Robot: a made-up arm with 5 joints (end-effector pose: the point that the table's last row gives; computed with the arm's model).
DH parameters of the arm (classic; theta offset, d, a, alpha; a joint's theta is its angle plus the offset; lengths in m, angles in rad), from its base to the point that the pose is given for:
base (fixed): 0.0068 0 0.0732 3.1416
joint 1: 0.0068 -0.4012 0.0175 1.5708
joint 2: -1.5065 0 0.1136 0
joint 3: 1.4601 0 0.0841 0
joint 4: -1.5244 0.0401 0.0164 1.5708
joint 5: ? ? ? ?
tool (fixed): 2.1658 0.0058 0 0
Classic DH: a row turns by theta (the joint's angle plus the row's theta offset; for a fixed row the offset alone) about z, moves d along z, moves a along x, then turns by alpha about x.
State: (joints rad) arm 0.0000 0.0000 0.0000 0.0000 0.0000
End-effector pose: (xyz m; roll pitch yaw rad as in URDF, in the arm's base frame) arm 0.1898 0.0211 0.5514 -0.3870 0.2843 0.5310
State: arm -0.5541 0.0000 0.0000 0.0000 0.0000
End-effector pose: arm 0.1615 0.0794 0.5514 -0.3870 0.2843 1.0851
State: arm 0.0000 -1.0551 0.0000 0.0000 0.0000
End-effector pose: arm 0.0089 0.0211 0.5615 -0.9593 -0.6208 0.6404
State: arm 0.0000 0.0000 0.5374 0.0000 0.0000
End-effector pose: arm 0.1957 0.0211 0.4992 -0.0327 0.7271 0.7083
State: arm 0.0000 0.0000 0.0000 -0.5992 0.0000
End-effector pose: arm 0.1699 0.0211 0.5501 -0.6852 -0.2374 0.5237
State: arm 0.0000 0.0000 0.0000 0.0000 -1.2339
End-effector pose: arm 0.1898 0.0185 0.5219 0.6774 -0.3747 0.4748
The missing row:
joint 5: -1.0959 -0.0076 0.0249 -1.6037
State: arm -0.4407 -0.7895 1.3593 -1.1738 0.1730
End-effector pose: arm 0.0639 0.0224 0.4783 -0.8161 -0.1747 0.8931
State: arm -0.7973 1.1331 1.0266 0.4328 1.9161
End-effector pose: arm 0.0904 0.1073 0.3417 0.9136 0.1232 -1.8979
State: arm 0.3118 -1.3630 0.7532 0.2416 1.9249
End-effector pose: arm 0.0653 0.0686 0.5129 -2.3132 0.0367 -0.7584
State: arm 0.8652 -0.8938 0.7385 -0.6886 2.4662
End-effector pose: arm 0.1294 0.0358 0.5110 -2.4299 -0.5969 -1.6003
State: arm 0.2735 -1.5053 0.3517 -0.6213 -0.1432
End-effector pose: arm -0.0139 0.0441 0.4958 -1.8808 -1.0212 1.2279
